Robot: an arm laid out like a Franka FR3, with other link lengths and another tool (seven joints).
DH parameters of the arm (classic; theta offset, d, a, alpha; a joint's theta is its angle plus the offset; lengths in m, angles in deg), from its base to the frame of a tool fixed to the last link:
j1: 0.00 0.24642 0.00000 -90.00
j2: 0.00 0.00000 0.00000 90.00
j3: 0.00 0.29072 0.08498 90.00
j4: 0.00 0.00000 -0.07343 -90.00
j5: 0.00 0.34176 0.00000 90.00
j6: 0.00 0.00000 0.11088 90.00
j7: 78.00 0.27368 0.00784 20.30
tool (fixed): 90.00 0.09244 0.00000 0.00
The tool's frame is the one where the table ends.
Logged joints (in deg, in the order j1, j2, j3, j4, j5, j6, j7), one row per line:
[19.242 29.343 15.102 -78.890 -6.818 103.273 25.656]
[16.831 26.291 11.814 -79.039 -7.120 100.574 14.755]
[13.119 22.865 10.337 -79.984 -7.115 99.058 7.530]
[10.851 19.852 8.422 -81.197 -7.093 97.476 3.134]
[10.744 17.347 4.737 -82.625 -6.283 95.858 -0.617]
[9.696 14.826 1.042 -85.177 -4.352 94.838 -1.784]
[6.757 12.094 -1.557 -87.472 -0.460 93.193 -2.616]
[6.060 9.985 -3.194 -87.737 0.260 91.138 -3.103]
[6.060 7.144 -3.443 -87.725 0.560 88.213 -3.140]
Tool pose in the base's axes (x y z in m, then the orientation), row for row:
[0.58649 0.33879 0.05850 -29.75 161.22 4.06]
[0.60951 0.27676 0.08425 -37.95 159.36 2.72]
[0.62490 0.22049 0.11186 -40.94 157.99 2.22]
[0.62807 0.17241 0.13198 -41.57 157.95 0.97]
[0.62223 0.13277 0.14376 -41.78 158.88 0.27]
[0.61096 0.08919 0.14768 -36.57 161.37 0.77]
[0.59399 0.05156 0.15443 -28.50 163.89 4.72]
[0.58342 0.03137 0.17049 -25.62 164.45 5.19]
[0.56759 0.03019 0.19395 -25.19 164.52 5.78]
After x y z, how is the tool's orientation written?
As a rotation vector, in degrees.
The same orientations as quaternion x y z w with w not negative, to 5 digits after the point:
[-0.17964 0.97352 0.02452 0.13924]
[-0.22933 0.96301 0.01644 0.14056]
[-0.24814 0.95758 0.01346 0.14588]
[-0.25183 0.95684 0.00588 0.14495]
[-0.25193 0.95804 0.00163 0.13674]
[-0.21924 0.96742 0.00462 0.12651]
[-0.17006 0.97791 0.02816 0.11826]
[-0.15280 0.98077 0.03095 0.11741]
[-0.15021 0.98108 0.03447 0.11721]

